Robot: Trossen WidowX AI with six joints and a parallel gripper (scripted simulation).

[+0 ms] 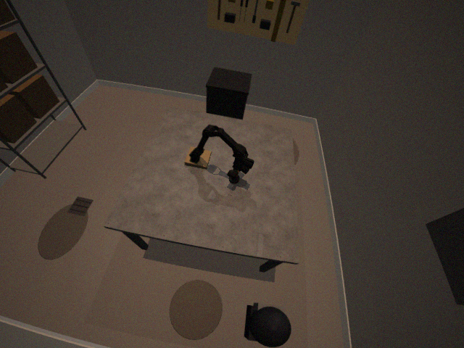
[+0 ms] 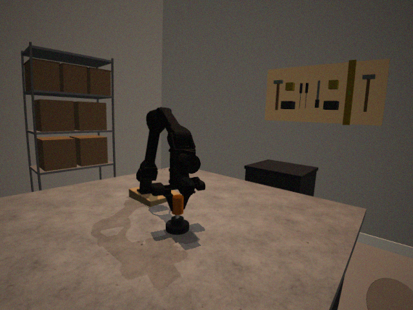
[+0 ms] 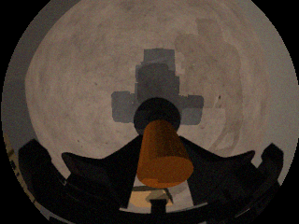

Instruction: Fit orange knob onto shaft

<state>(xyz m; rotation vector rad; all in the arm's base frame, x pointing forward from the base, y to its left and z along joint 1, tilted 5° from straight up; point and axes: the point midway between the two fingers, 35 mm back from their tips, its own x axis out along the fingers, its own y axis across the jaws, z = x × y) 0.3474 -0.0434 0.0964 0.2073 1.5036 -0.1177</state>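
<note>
Right now the orange knob is 30 mm above my gripper tip. The rest, counted from my gripper tip: round black pedestal (40 mm below).
</note>
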